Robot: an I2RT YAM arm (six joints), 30 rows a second.
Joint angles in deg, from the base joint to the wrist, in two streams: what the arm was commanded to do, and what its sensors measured. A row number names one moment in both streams.
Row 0, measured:
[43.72, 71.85, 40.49, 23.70, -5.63, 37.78]
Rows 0 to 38, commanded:
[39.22, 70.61, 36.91, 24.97, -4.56, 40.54]
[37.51, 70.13, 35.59, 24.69, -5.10, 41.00]
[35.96, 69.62, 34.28, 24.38, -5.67, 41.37]
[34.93, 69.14, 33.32, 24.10, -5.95, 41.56]
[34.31, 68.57, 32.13, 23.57, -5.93, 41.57]
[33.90, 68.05, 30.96, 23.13, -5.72, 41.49]
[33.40, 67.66, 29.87, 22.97, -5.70, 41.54]
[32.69, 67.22, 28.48, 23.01, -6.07, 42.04]
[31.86, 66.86, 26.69, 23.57, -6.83, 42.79]
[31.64, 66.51, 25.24, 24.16, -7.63, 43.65]
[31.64, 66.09, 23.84, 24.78, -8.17, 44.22]
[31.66, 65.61, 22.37, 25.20, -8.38, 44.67]
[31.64, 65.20, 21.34, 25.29, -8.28, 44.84]
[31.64, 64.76, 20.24, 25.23, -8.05, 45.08]
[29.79, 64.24, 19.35, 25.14, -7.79, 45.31]
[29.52, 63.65, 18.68, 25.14, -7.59, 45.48]
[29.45, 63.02, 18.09, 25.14, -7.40, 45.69]
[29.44, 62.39, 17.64, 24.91, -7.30, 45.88]
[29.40, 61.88, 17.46, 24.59, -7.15, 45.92]
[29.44, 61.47, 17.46, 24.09, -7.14, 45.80]
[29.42, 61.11, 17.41, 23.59, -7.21, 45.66]
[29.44, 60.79, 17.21, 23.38, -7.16, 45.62]
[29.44, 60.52, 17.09, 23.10, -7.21, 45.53]
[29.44, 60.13, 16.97, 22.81, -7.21, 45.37]
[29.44, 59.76, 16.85, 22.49, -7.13, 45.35]
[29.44, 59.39, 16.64, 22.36, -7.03, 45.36]
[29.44, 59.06, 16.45, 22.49, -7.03, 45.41]
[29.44, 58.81, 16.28, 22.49, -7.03, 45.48]
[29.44, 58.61, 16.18, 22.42, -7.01, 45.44]
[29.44, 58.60, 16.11, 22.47, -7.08, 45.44]
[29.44, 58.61, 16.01, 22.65, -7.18, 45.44]
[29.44, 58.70, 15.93, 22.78, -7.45, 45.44]
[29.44, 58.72, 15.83, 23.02, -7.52, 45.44]
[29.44, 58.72, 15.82, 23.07, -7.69, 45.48]
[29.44, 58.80, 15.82, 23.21, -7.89, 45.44]
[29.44, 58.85, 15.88, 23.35, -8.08, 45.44]
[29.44, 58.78, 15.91, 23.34, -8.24, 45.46]
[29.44, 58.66, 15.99, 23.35, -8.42, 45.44]
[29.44, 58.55, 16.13, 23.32, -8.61, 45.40]
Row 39, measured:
[29.34, 58.85, 15.88, 22.44, -7.60, 44.97]
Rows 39 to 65, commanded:
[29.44, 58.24, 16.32, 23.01, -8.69, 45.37]
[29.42, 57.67, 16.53, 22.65, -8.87, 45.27]
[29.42, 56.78, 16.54, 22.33, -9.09, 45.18]
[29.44, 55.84, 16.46, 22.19, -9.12, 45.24]
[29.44, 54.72, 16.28, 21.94, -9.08, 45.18]
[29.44, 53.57, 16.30, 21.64, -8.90, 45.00]
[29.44, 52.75, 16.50, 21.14, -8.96, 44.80]
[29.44, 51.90, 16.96, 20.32, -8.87, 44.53]
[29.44, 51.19, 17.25, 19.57, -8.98, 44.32]
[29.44, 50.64, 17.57, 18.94, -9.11, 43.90]
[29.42, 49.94, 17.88, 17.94, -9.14, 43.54]
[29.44, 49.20, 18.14, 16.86, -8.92, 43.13]
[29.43, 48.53, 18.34, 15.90, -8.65, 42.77]
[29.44, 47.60, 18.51, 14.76, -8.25, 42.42]
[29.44, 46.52, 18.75, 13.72, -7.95, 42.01]
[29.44, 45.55, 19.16, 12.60, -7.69, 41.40]
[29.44, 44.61, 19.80, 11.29, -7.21, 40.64]
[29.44, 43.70, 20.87, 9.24, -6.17, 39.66]
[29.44, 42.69, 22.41, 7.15, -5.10, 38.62]
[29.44, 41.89, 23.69, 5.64, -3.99, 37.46]
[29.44, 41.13, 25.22, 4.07, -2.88, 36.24]
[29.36, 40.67, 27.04, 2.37, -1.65, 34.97]
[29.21, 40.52, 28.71, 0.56, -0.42, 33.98]
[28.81, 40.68, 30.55, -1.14, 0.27, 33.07]
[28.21, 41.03, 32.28, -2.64, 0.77, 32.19]
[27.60, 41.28, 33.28, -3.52, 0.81, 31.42]
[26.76, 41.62, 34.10, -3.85, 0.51, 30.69]
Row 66, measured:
[27.86, 41.15, 32.34, 0.97, -2.00, 34.35]
